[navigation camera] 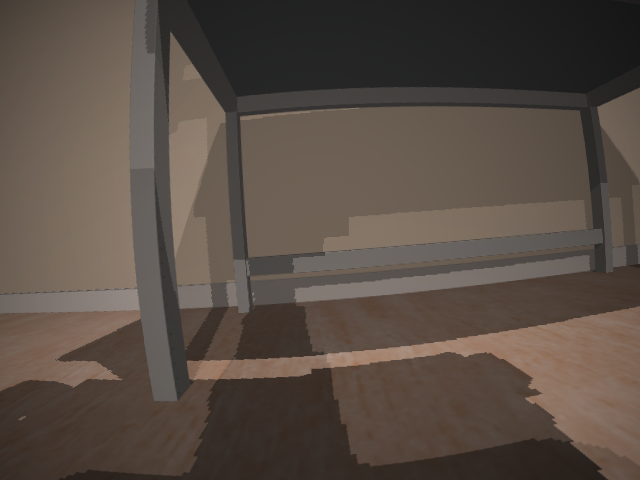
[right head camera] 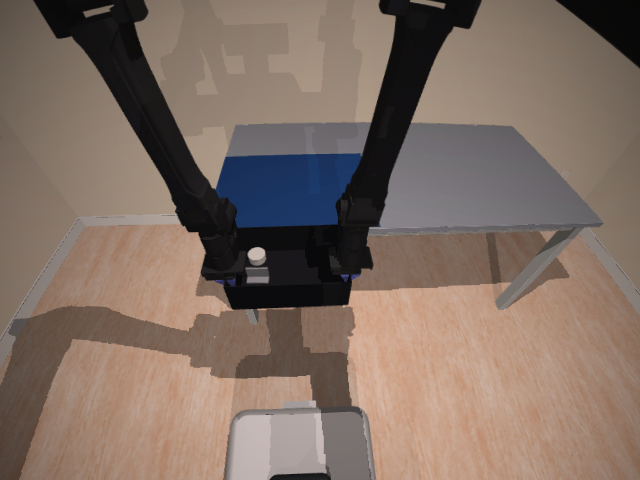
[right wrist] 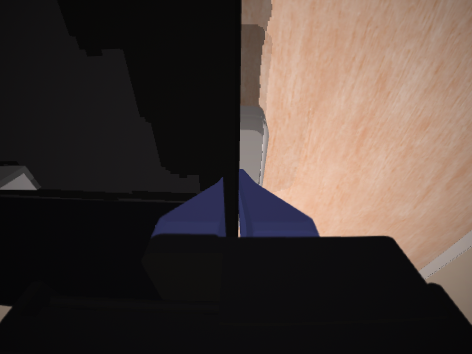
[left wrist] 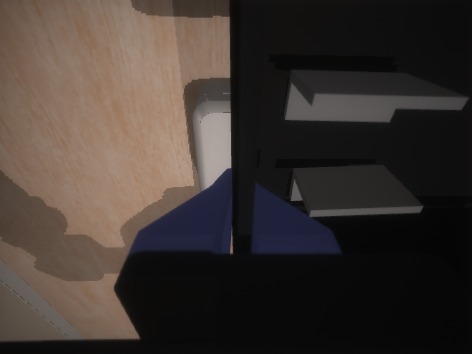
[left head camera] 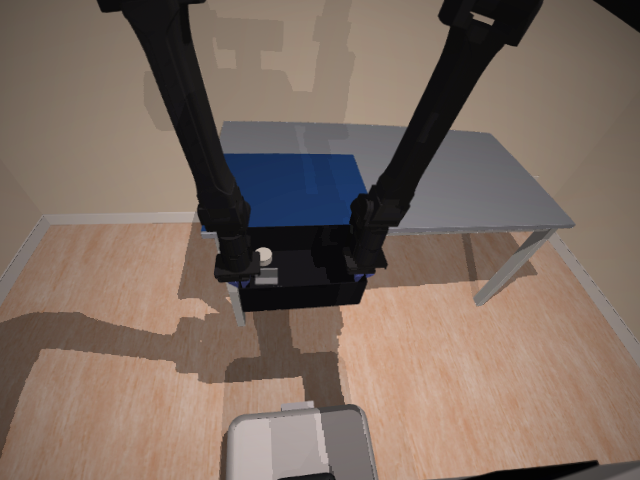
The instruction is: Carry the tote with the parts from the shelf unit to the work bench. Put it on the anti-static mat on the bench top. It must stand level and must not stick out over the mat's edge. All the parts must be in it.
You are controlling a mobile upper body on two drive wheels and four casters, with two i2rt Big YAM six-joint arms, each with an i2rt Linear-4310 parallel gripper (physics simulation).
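Frame: origin at the left arm's base, x ahead, y left, z up, level; metres.
Seen in the pictures: right gripper, fingertip midpoint: (right head camera: 346, 281) (left head camera: 356, 280).
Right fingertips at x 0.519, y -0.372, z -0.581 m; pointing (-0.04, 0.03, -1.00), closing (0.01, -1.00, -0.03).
Note:
Offsets run from my right fingertips to a thing's middle. "spot": to the spot under its first point. Level surfaces: height alone.
The black tote @[0.044 m ahead, 0.149 m left, 0.018 m up] (left head camera: 301, 281) hangs between my grippers, just in front of the bench's near edge and partly over the floor. A white round part @[0.107 m ahead, 0.247 m left, 0.020 m down] (left head camera: 263, 256) and a grey block @[0.031 m ahead, 0.238 m left, 0.008 m down] (left head camera: 267, 275) lie in its left end. My left gripper (left head camera: 239, 281) is shut on the tote's left wall, which the left wrist view shows between the blue fingers (left wrist: 232, 218), with two grey parts @[spot: 0.041 m ahead, 0.254 m left, 0.011 m up] (left wrist: 347, 102) inside. My right gripper (left head camera: 363, 273) is shut on the right wall, which the right wrist view shows between the fingers (right wrist: 231, 207). The blue anti-static mat @[0.065 m down] (left head camera: 294, 188) lies just beyond the tote.
The grey work bench @[0.066 m down] (left head camera: 461, 181) stands against the beige wall and stretches far to the right of the mat. Its legs @[spot: 0.274 m ahead, 0.382 m left, 0.583 m down] (navigation camera: 156, 238) stand close in the navigation view. My grey base (left head camera: 296, 443) is on the wooden floor below.

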